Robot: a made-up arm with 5 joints.
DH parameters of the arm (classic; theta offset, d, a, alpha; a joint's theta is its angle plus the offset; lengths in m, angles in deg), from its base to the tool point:
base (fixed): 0 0.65 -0.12 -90
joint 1: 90 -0.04 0.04 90
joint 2: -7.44 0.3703 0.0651 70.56
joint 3: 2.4 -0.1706 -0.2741 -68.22
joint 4: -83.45 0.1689 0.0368 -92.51
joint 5: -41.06 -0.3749 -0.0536 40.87
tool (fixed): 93.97 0.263 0 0
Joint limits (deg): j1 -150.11..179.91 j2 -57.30..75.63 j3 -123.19..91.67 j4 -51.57..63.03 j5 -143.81..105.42
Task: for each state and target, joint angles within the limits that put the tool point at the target. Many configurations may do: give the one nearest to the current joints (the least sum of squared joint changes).
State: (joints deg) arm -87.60 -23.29 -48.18 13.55 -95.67
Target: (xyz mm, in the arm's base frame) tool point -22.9 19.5 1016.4
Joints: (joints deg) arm -44.33 -12.48 -6.67 56.40 -130.18
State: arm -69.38 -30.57 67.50 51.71 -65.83
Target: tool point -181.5 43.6 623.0
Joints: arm -75.47 -57.30 61.12 29.98 -97.96
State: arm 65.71 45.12 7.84 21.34 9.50
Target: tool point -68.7 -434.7 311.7
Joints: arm 107.83 64.15 36.46 49.51 15.96
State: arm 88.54 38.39 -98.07 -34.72 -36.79
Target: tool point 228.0 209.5 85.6
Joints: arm 86.38 60.76 -54.02 -51.57 -62.60
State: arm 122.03 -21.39 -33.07 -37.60 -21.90
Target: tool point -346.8 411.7 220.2
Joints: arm 121.72 -17.82 -4.18 -43.28 -39.22
